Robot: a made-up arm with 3 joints. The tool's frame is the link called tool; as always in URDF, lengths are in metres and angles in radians. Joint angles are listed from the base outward. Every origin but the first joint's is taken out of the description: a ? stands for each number. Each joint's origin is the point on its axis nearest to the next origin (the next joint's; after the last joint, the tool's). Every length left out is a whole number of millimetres.
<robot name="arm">
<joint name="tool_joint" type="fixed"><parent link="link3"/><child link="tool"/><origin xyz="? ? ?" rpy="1.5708 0 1.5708"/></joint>
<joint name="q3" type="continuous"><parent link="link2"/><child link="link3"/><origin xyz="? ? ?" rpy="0 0 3.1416"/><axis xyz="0 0 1"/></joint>
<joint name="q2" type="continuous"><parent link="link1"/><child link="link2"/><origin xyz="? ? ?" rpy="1.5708 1.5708 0"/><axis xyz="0 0 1"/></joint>
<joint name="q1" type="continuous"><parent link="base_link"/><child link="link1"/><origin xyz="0 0 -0.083" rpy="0 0 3.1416"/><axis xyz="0 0 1"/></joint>
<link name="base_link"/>
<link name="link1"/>
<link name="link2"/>
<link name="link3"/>
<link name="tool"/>
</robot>
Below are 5 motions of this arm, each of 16 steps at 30 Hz.
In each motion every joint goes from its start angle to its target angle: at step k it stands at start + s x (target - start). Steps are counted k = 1, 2, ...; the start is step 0. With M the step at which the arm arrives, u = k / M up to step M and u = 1 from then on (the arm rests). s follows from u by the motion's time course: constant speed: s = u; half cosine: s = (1 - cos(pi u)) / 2; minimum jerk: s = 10 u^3 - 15 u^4 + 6 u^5.
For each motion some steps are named. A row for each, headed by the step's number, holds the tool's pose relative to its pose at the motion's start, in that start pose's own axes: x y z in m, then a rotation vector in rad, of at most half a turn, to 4 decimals.
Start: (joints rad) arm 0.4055 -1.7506 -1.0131
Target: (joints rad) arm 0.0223 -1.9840 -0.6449
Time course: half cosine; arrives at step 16
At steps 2, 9, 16:
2: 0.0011 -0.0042 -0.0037 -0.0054 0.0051 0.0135
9: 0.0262 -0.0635 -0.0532 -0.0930 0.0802 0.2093
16: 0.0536 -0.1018 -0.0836 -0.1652 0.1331 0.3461

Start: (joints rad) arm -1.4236 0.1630 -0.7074
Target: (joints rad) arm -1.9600 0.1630 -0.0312
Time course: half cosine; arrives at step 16
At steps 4, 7, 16:
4: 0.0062 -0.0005 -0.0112 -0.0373 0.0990 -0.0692
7: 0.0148 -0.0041 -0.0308 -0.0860 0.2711 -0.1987
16: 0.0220 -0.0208 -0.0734 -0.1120 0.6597 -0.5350

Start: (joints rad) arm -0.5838 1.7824 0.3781
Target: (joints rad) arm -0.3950 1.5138 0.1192
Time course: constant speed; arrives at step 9
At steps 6, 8, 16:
6: 0.0534 -0.0518 0.0565 -0.1158 -0.3512 -0.0509
8: 0.0670 -0.0674 0.0777 -0.1588 -0.4678 -0.0589
16: 0.0730 -0.0748 0.0886 -0.1809 -0.5259 -0.0612

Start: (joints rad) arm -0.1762 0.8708 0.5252
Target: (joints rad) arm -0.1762 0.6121 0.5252
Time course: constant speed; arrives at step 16
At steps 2, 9, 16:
2: 0.0100 0.0000 0.0096 0.0000 -0.0323 0.0000
9: 0.0425 0.0000 0.0456 0.0000 -0.1455 0.0000
16: 0.0707 0.0000 0.0851 0.0000 -0.2587 0.0000

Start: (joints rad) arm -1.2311 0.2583 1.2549
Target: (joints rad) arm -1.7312 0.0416 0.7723
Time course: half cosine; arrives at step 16
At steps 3, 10, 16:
3: 0.0009 0.0027 0.0148 0.0420 -0.0589 -0.0037
10: -0.0046 -0.0096 0.1174 0.3336 -0.4786 -0.1029
16: -0.0150 -0.0346 0.1607 0.4685 -0.6844 -0.2021

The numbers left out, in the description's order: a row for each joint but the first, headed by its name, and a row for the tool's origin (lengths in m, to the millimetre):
tool: 0.018 0.083 0
q3: 0.392 -0.014 0
q2: 0.014 -0.072 0

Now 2 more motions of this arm.
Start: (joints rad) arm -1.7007 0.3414 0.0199
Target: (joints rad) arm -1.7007 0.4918 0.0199
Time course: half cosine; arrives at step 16
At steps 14, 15, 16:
14: -0.0550 0.0000 -0.0112 0.0000 0.1447 0.0000
15: -0.0566 0.0000 -0.0114 0.0000 0.1490 0.0000
16: -0.0572 0.0000 -0.0115 0.0000 0.1504 0.0000

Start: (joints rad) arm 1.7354 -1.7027 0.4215
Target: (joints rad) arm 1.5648 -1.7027 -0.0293
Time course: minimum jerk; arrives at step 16
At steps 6, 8, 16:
6: -0.0020 -0.0174 0.0073 -0.0458 -0.1240 -0.0106
8: -0.0047 -0.0309 0.0135 -0.0841 -0.2253 -0.0150
16: -0.0141 -0.0591 0.0274 -0.1717 -0.4497 -0.0110

